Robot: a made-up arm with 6 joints. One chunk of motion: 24 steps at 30 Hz.
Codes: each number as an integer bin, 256 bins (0 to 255) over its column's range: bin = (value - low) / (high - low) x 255, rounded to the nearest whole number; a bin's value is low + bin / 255 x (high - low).
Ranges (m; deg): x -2.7..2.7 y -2.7..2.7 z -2.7..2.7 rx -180..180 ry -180..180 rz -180..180
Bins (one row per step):
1: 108 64 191 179 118 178
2: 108 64 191 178 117 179
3: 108 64 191 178 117 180
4: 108 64 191 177 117 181
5: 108 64 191 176 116 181
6: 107 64 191 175 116 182
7: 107 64 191 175 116 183
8: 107 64 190 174 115 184
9: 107 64 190 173 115 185
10: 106 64 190 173 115 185
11: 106 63 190 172 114 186
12: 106 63 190 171 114 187
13: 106 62 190 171 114 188
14: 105 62 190 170 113 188
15: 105 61 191 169 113 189
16: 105 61 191 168 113 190
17: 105 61 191 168 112 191
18: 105 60 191 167 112 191
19: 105 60 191 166 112 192
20: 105 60 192 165 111 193
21: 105 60 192 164 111 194
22: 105 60 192 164 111 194
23: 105 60 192 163 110 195
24: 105 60 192 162 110 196
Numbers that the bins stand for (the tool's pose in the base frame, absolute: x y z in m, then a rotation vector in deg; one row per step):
1: -0.4129 -1.3447 1.3447 72.71 -13.41 71.29
2: -0.4129 -1.3447 1.3447 71.29 -14.82 72.71
3: -0.4129 -1.3447 1.3447 71.29 -14.82 74.12
4: -0.4129 -1.3447 1.3447 69.88 -14.82 75.53
5: -0.4129 -1.3447 1.3447 68.47 -16.24 75.53
6: -0.4341 -1.3447 1.3447 67.06 -16.24 76.94
7: -0.4341 -1.3447 1.3447 67.06 -16.24 78.35
8: -0.4341 -1.3447 1.3235 65.65 -17.65 79.76
9: -0.4341 -1.3447 1.3235 64.24 -17.65 81.18
10: -0.4553 -1.3447 1.3235 64.24 -17.65 81.18
11: -0.4553 -1.3659 1.3235 62.82 -19.06 82.59
12: -0.4553 -1.3659 1.3235 61.41 -19.06 84.00
13: -0.4553 -1.3871 1.3235 61.41 -19.06 85.41
14: -0.4765 -1.3871 1.3235 60.00 -20.47 85.41
15: -0.4765 -1.4082 1.3447 58.59 -20.47 86.82
16: -0.4765 -1.4082 1.3447 57.18 -20.47 88.24
17: -0.4765 -1.4082 1.3447 57.18 -21.88 89.65
18: -0.4765 -1.4294 1.3447 55.76 -21.88 89.65
19: -0.4765 -1.4294 1.3447 54.35 -21.88 91.06
20: -0.4765 -1.4294 1.3659 52.94 -23.29 92.47
21: -0.4765 -1.4294 1.3659 51.53 -23.29 93.88
22: -0.4765 -1.4294 1.3659 51.53 -23.29 93.88
23: -0.4765 -1.4294 1.3659 50.12 -24.71 95.29
24: -0.4765 -1.4294 1.3659 48.71 -24.71 96.71

